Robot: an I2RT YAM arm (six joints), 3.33 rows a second.
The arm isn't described. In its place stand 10 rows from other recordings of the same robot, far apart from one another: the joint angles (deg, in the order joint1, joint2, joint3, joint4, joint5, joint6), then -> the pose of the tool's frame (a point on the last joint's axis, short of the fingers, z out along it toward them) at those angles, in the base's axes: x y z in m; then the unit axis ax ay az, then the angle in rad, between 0 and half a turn.
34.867 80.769 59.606 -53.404 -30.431 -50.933 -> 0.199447 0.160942 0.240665 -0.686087 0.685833 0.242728 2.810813
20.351 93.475 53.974 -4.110 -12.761 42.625 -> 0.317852 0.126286 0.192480 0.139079 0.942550 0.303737 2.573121
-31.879 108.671 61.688 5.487 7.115 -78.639 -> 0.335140 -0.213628 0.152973 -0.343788 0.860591 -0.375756 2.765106
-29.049 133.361 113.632 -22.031 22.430 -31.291 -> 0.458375 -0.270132 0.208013 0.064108 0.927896 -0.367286 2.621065
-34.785 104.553 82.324 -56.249 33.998 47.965 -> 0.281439 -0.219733 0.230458 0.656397 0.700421 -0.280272 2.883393
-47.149 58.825 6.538 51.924 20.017 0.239 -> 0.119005 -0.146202 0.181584 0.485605 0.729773 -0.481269 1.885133
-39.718 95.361 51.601 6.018 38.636 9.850 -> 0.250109 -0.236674 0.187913 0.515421 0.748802 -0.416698 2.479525
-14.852 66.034 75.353 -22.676 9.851 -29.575 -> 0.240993 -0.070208 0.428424 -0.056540 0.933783 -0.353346 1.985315
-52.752 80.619 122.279 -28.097 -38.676 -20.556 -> 0.150310 -0.160926 0.605521 -0.126387 0.908142 -0.399130 1.542508
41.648 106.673 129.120 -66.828 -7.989 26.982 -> 0.278687 0.254470 0.438988 -0.150307 0.947382 0.282623 2.567298
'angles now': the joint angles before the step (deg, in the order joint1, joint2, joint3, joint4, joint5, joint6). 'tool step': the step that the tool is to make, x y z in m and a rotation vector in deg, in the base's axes. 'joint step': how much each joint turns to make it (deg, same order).
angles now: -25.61 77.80 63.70 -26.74 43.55 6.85
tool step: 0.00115 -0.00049 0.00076 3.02 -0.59 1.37
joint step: -0.28 0.55 1.33 -2.58 -3.21 1.51
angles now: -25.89 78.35 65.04 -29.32 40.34 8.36
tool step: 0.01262 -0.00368 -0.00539 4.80 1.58 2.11
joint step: 0.04 3.82 3.43 -4.01 -4.02 1.42
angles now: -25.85 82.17 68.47 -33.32 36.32 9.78
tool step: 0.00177 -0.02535 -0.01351 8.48 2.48 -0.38
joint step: -4.65 4.99 3.63 -5.31 -7.57 0.88
